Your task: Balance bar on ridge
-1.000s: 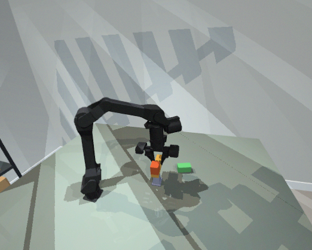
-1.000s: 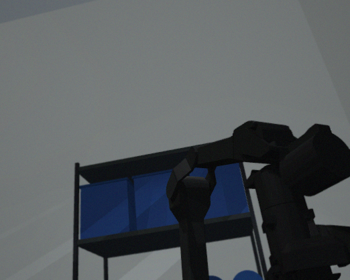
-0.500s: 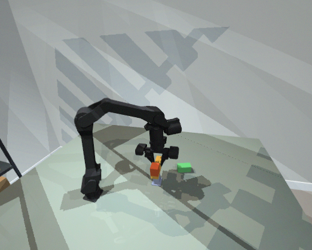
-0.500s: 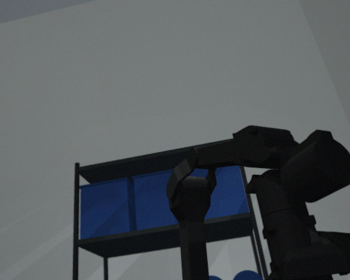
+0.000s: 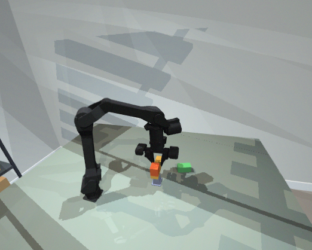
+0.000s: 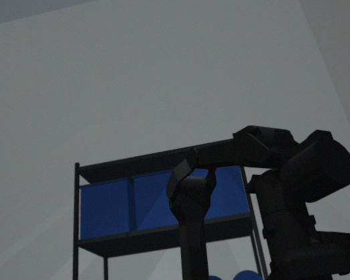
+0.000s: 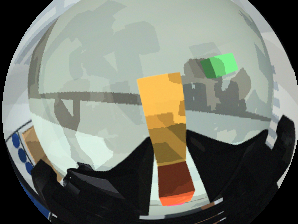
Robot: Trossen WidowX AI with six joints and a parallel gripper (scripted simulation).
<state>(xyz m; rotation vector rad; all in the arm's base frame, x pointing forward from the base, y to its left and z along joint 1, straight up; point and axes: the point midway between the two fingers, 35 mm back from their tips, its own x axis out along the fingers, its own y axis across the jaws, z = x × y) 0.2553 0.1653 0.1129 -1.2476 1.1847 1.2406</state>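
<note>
Now: gripper tip 30 mm to the left of the bar and 10 mm below it. The rest, counted from my gripper tip: green block: 120 mm ahead, 80 mm to the left, 60 mm below.
</note>
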